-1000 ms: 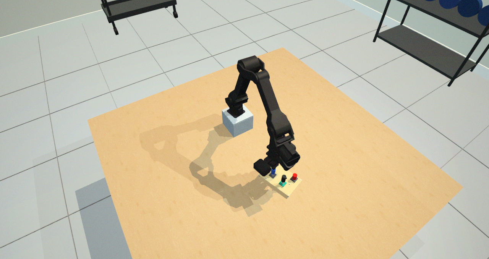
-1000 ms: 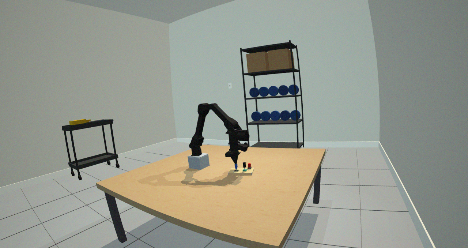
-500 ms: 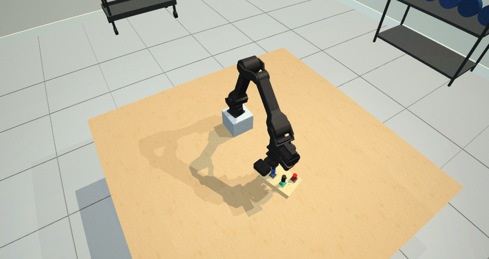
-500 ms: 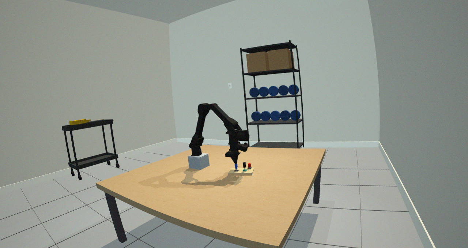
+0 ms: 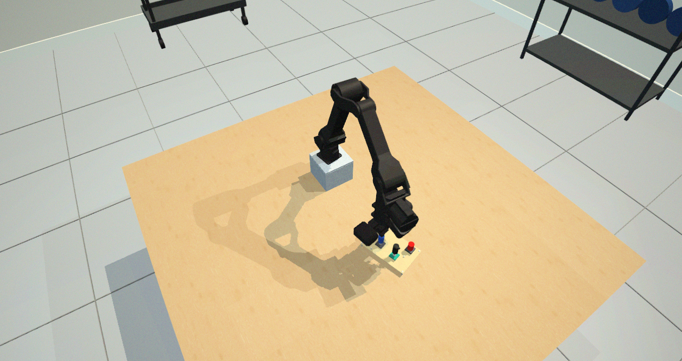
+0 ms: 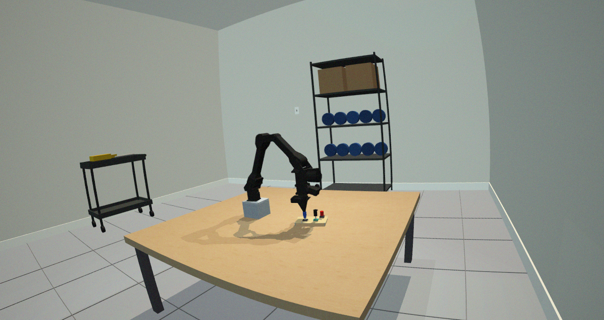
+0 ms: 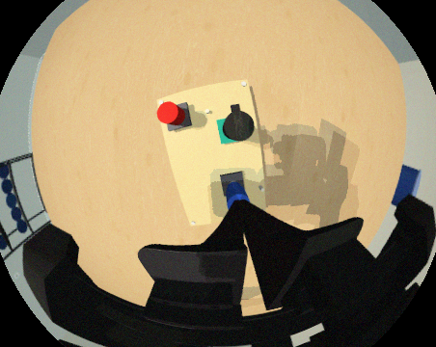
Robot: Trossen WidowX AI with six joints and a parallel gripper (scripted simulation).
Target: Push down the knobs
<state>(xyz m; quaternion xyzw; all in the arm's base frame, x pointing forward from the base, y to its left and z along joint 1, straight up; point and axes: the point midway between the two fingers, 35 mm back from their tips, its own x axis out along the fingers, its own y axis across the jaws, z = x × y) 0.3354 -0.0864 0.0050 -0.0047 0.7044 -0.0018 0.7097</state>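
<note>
The blue knob is 2 cm below my gripper tip.
</note>
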